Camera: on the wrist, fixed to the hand. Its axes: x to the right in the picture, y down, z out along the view.
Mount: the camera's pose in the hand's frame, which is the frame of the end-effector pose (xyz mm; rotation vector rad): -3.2 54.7 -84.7 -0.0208 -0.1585 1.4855
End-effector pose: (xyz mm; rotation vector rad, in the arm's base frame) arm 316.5 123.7 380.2 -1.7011 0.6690 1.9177
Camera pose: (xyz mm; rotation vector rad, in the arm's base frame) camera 345.4 27.1 376.7 0.6507 -1.5420 -1.9453
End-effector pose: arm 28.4 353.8 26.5 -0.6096 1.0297 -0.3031
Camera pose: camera -49.2 371.1 -35.6 0.2172 1.0802 1.0404
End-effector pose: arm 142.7 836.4 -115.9 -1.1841 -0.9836 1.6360
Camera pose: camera 214.5 825.3 -185.9 1.6354 0.0172 -2.3002
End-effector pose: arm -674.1 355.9 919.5 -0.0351 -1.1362 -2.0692
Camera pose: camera -610.6 278.7 906.1 -0.8012 -0.7244 -0.7326
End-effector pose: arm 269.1 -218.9 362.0 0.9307 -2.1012 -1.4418
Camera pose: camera 312.4 -258.2 444.2 -0.7517 -1.9538 -0.6626
